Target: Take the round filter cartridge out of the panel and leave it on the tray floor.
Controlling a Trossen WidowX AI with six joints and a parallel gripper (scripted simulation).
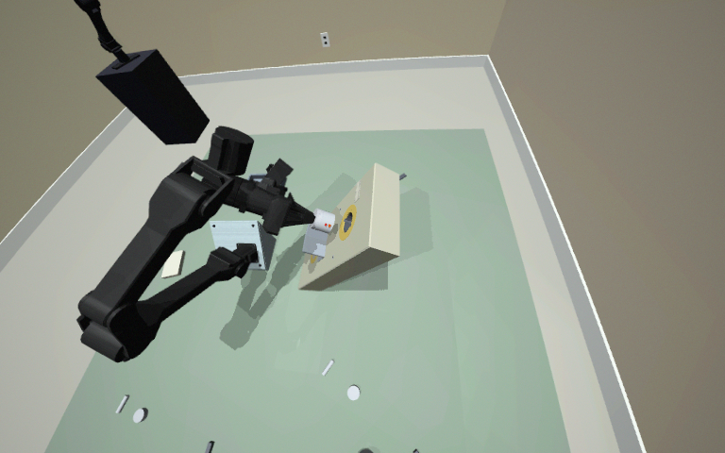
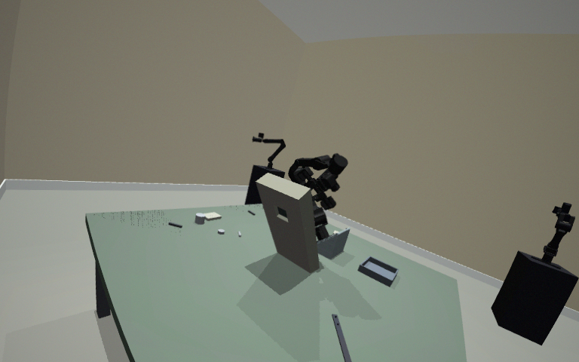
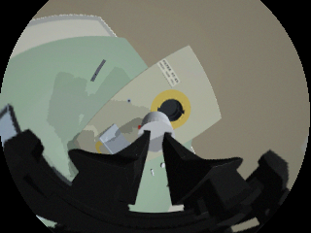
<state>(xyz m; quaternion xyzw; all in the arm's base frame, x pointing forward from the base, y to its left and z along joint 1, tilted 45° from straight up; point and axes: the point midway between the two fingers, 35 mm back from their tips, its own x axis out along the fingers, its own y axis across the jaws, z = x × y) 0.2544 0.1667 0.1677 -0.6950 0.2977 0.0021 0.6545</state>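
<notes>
Now: the round filter cartridge 10 mm ahead of my gripper tip and 10 mm below it. Also, from my gripper tip: shallow grey tray 340 mm behind, 290 mm to the left, 260 mm below; beige service panel 30 mm ahead, 90 mm below.
</notes>
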